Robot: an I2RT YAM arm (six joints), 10 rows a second.
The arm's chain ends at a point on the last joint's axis. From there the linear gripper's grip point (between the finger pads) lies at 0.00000 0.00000 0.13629 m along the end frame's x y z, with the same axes.
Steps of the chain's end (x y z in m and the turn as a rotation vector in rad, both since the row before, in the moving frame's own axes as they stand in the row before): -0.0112 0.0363 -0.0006 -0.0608 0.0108 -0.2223; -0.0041 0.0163 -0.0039 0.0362 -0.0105 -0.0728; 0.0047 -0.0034 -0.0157 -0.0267 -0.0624 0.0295; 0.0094 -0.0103 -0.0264 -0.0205 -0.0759 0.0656; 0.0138 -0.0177 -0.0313 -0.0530 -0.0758 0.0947; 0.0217 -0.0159 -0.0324 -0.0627 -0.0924 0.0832; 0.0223 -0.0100 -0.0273 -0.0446 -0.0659 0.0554
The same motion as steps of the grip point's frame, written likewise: -0.0088 0.0444 -0.0009 -0.0608 0.0108 -0.2223; -0.0057 0.0114 -0.0040 0.0362 -0.0105 -0.0728; -0.0039 0.0001 -0.0160 -0.0267 -0.0624 0.0295; -0.0010 -0.0078 -0.0268 -0.0205 -0.0759 0.0656; 0.0032 -0.0110 -0.0319 -0.0530 -0.0758 0.0947; 0.0088 -0.0079 -0.0332 -0.0627 -0.0924 0.0832; 0.0132 -0.0042 -0.0277 -0.0446 -0.0659 0.0554
